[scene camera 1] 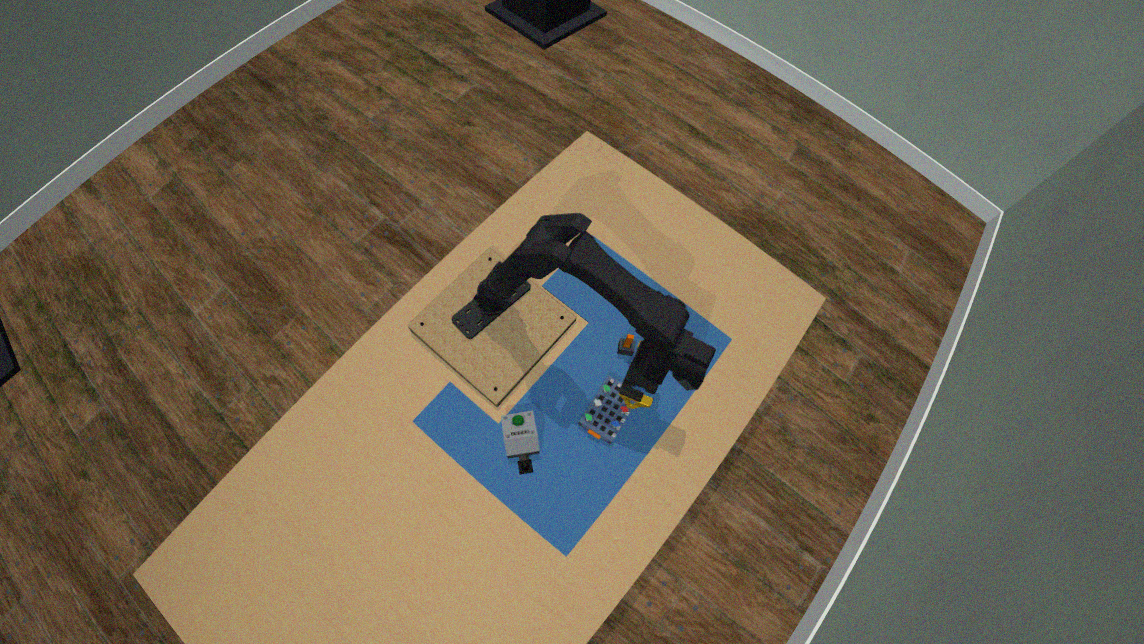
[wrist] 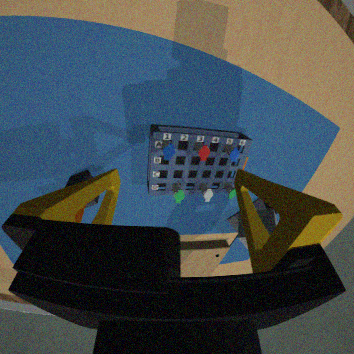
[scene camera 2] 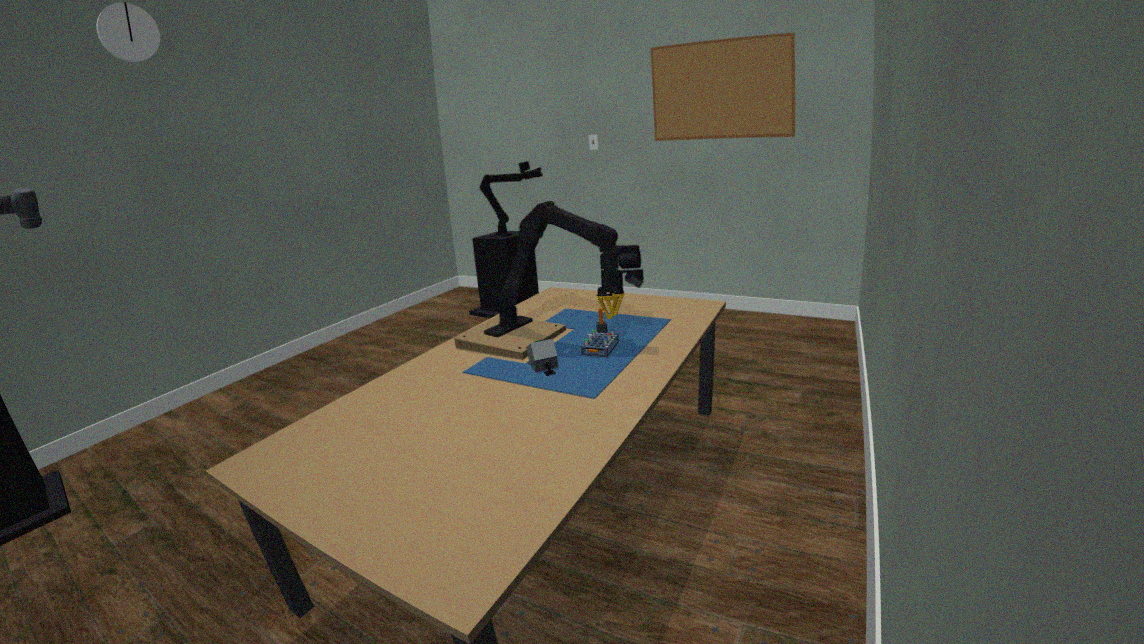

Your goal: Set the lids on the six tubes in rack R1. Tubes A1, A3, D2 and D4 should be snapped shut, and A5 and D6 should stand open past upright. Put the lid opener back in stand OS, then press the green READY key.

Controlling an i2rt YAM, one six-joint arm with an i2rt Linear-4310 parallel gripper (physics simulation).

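Frame: origin at the arm's base, x up, y back, z right, level; metres.
Seen in the pictures: gripper, between the fingertips: [scene camera 1: 637, 388] [wrist: 176, 175] [scene camera 2: 612, 317]; arm's base, origin of its link: [scene camera 1: 491, 303] [scene camera 2: 508, 327].
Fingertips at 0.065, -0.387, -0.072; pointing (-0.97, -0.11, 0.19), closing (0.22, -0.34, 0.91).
Note:
Offsets run from my fingertips to a thing's top centre, as dx, dy, dz. "pt": to the spot under its first point. Level surfaces: height alone.
Rack R1 {-0.040, +0.016, +0.058} [scene camera 1: 594, 435] [scene camera 2: 598, 351] [wrist: 200, 131] lies on the blue mat. In the wrist view, row A has a blue lid at column 1 {-0.043, -0.001, +0.001} [wrist: 169, 151], a red lid at column 3 {-0.043, -0.009, +0.039} [wrist: 204, 152] and a blue lid at column 5 {-0.043, -0.017, +0.077} [wrist: 235, 154]. Row D has a green lid {-0.041, +0.051, +0.033} [wrist: 179, 196], a white lid {-0.041, +0.042, +0.070} [wrist: 208, 195] and another green lid {-0.043, +0.034, +0.108} [wrist: 232, 193]. Lid angles are too small to tell. My gripper [scene camera 2: 610, 316] [wrist: 176, 175] is open and empty above the rack. The orange lid opener {-0.007, +0.091, -0.083} [scene camera 1: 630, 340] [scene camera 2: 601, 316] stands in its dark stand [scene camera 1: 625, 349] [scene camera 2: 602, 328]. The green READY key [scene camera 1: 517, 420] is on a grey box.
The grey box {pt -0.021, +0.094, +0.253} [scene camera 1: 520, 442] [scene camera 2: 542, 356] sits on the blue mat {dx -0.092} [scene camera 1: 566, 512] [scene camera 2: 584, 384] near the wooden base board [scene camera 1: 480, 360] [scene camera 2: 488, 344]. A small black block {pt -0.066, +0.057, +0.276} [scene camera 1: 525, 465] [scene camera 2: 549, 372] adjoins the box. In the wrist view, the fingers partly cover the stand and box.

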